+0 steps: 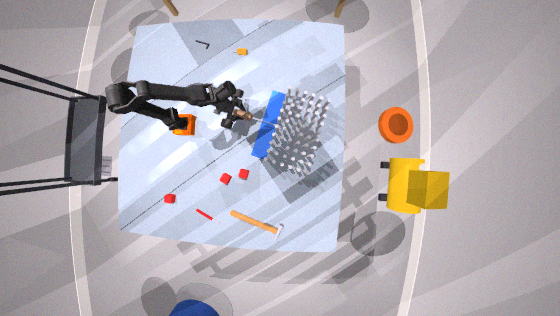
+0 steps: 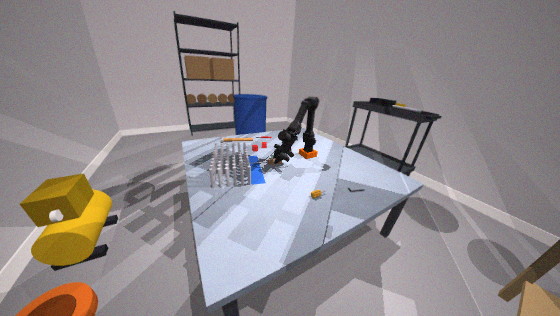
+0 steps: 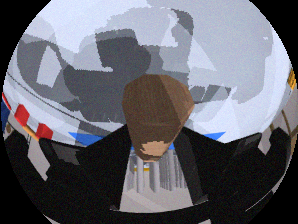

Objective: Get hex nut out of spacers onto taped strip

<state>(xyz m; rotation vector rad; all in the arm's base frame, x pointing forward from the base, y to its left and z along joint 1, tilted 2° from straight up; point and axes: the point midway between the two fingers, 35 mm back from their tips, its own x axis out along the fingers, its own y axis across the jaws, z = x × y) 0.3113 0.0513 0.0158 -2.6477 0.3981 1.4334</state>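
My gripper tip is 120 mm short of the blue taped strip, 30 mm to the left of it and 30 mm above it. From my gripper tip the other things lie so: red-handled tool 540 mm to the right, 170 mm behind, 20 mm below; then dark angled hook 430 mm to the left, 270 mm behind, 30 mm below; then orange piece 370 mm to the left, 50 mm behind, 10 mm below.
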